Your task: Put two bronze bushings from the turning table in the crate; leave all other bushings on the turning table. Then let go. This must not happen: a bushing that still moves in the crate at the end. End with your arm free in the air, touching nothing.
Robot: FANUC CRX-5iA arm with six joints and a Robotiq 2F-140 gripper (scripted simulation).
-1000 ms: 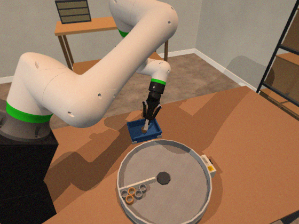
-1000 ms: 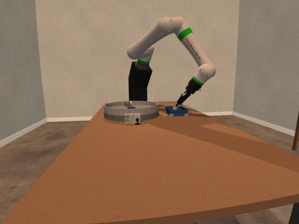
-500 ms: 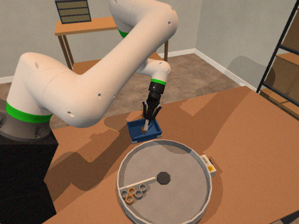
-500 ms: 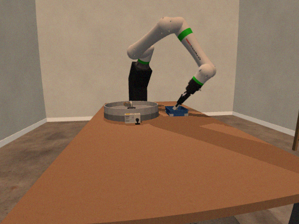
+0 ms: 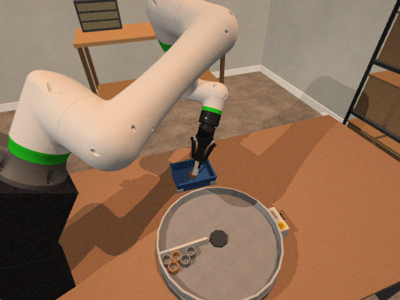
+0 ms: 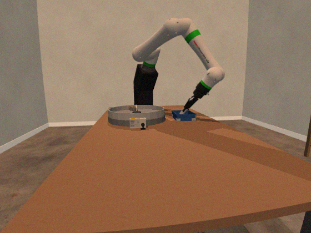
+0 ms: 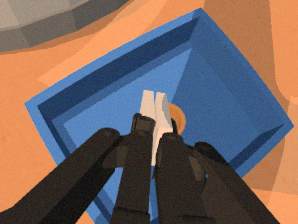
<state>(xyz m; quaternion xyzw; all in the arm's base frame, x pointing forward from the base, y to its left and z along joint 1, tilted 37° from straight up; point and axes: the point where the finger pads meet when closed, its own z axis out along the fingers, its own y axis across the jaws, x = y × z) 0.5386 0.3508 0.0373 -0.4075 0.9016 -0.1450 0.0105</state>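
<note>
Right now the blue crate is 40 mm below my hand and 20 mm behind it. The rest, counted from my hand: turning table: 350 mm to the right, 60 mm ahead, 10 mm below.
</note>
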